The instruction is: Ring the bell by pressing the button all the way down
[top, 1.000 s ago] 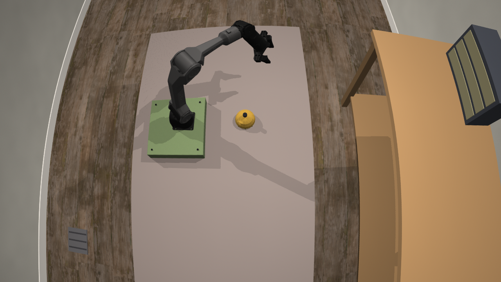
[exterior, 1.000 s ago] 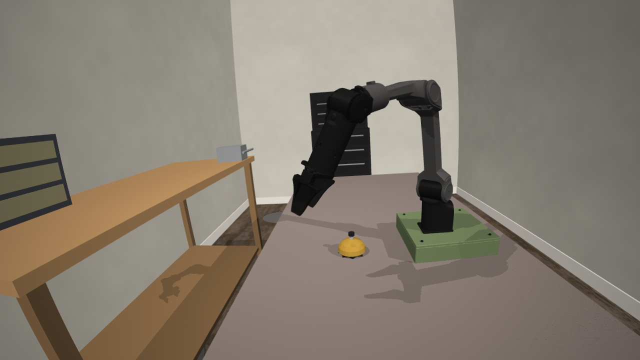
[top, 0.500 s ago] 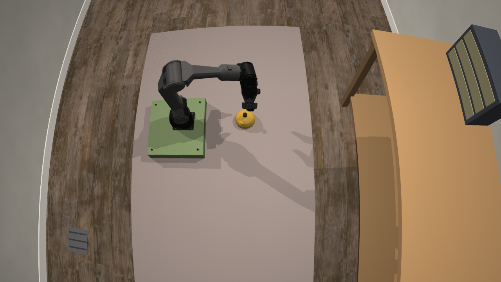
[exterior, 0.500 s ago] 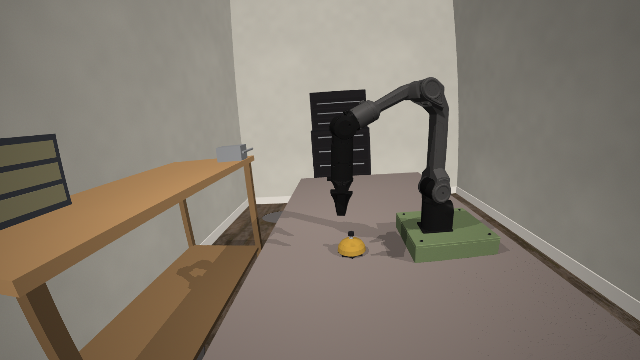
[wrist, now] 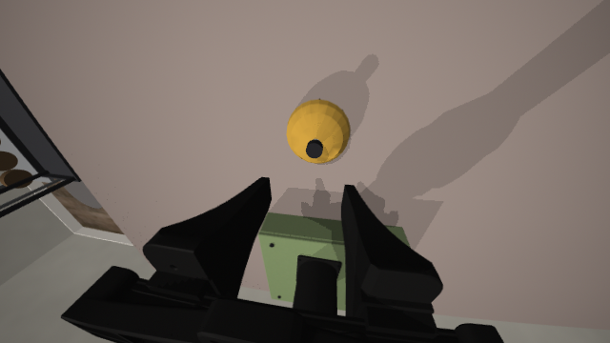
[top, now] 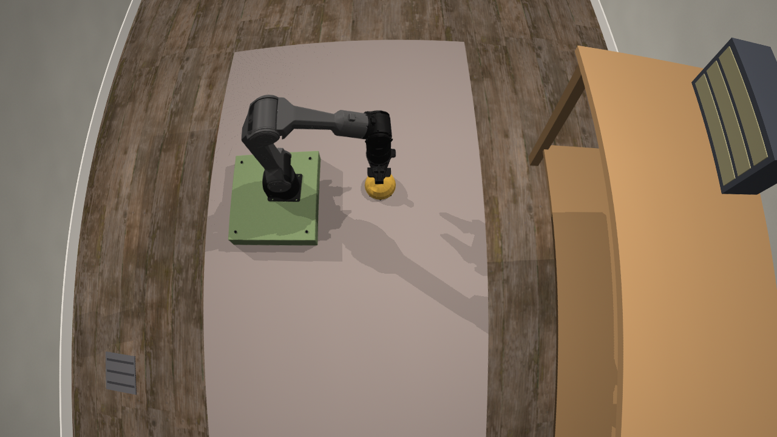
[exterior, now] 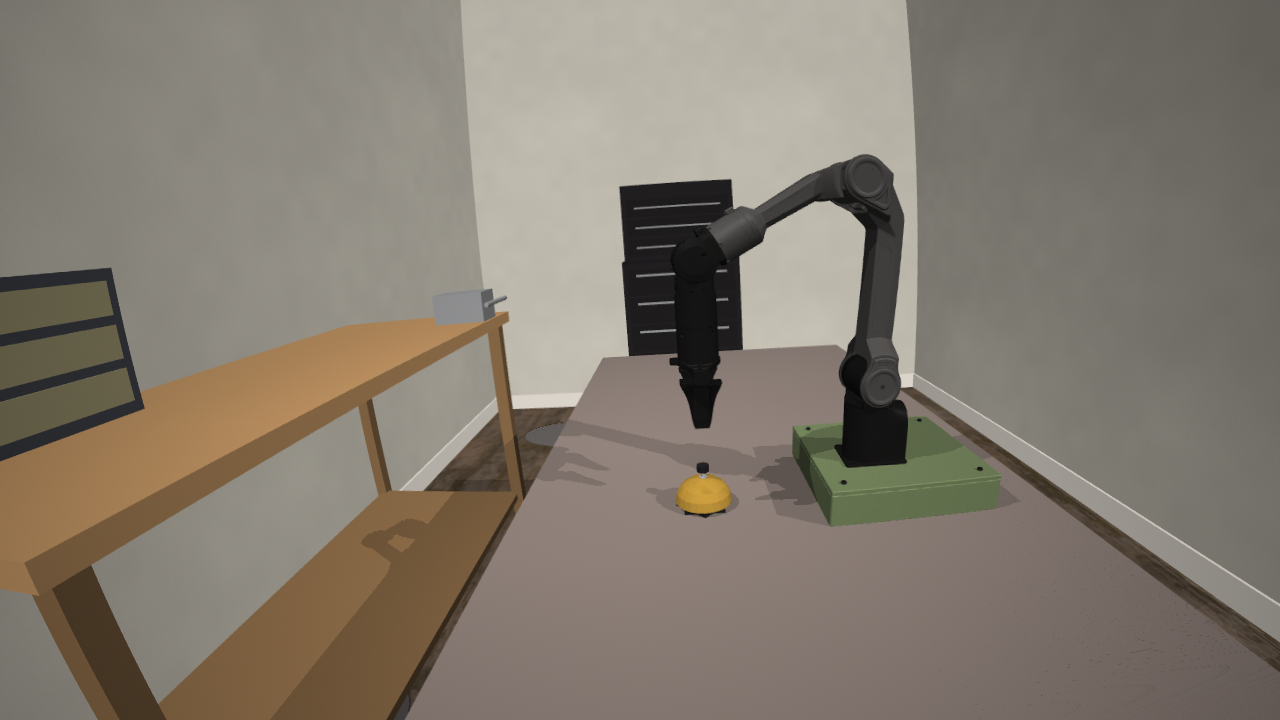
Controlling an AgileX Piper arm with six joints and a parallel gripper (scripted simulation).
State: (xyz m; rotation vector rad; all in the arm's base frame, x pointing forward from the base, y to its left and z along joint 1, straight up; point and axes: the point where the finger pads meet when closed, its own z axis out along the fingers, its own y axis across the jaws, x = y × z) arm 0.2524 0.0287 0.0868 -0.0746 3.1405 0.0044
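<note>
Right now my hand is 90 mm above the black button. Round my hand: yellow dome bell 100 mm below.
</note>
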